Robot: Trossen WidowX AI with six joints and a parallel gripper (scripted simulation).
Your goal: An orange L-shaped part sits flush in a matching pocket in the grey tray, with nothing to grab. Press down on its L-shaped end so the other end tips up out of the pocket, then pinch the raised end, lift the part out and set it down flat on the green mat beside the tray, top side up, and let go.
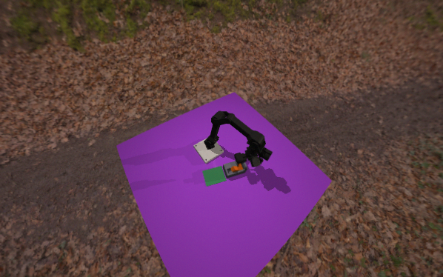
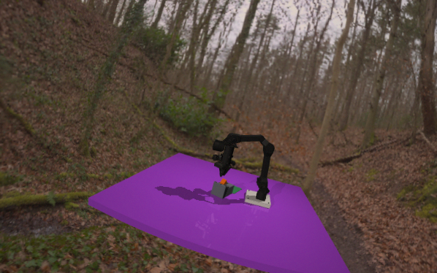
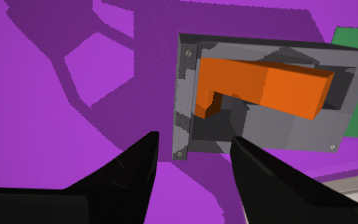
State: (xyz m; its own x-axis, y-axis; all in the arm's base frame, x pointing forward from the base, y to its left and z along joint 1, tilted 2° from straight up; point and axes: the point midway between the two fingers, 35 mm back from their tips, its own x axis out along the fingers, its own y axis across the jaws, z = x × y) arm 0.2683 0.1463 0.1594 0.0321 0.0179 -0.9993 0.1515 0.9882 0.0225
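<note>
The orange L-shaped part lies 10 mm behind my gripper tip, 40 mm to the right of it and 100 mm below it. Also, from my gripper tip: green mat: 40 mm behind, 220 mm to the right, 160 mm below.
</note>
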